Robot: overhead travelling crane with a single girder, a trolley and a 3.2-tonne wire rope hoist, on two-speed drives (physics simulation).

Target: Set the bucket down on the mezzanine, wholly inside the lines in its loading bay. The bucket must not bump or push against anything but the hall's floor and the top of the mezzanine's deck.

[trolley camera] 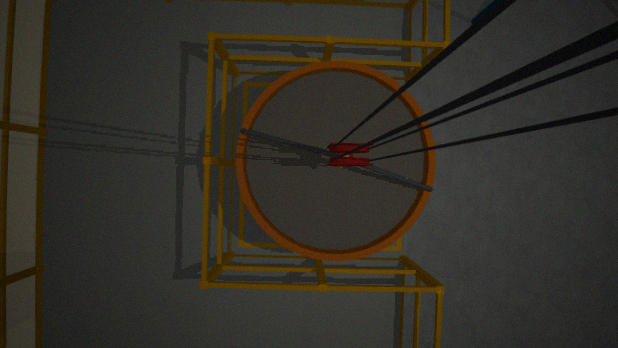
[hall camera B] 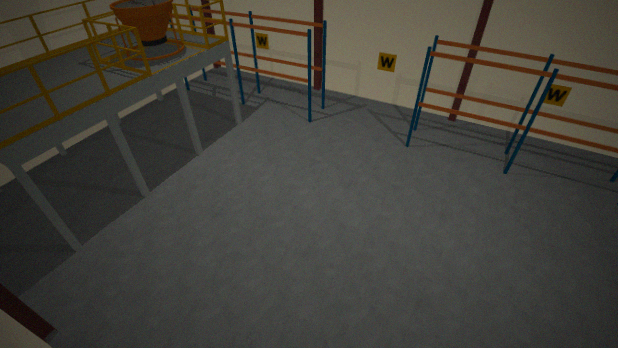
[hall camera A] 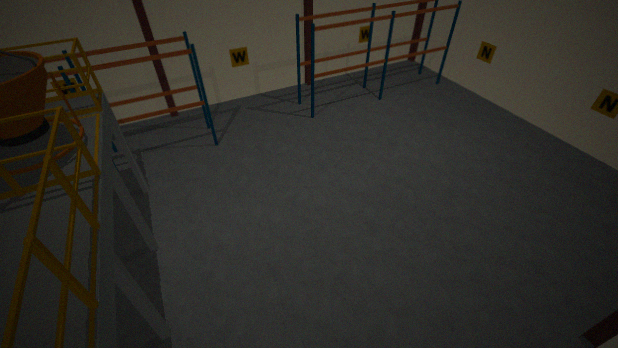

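The orange bucket [hall camera A: 22, 95] [hall camera B: 145, 22] [trolley camera: 336, 255] hangs upright by its grey bail inside the loading bay of the mezzanine deck [hall camera B: 70, 80] [trolley camera: 110, 210]. Its base ring is very low at the deck; whether it touches cannot be told. In the trolley camera the bay's yellow lines [trolley camera: 242, 225] show at the left and lower edges; the wide rim hides the base and some of the lines. My red hook block [trolley camera: 345, 156] is over the bucket's middle, shut on the bail, and its ropes run up to the right.
Yellow guard rails [hall camera A: 30, 115] [hall camera B: 142, 52] [trolley camera: 206, 200] stand close around three sides of the bay, and the rim looks near the upper and lower ones in the trolley camera. Blue and orange racks [hall camera A: 313, 70] [hall camera B: 309, 75] stand along the wall marked W.
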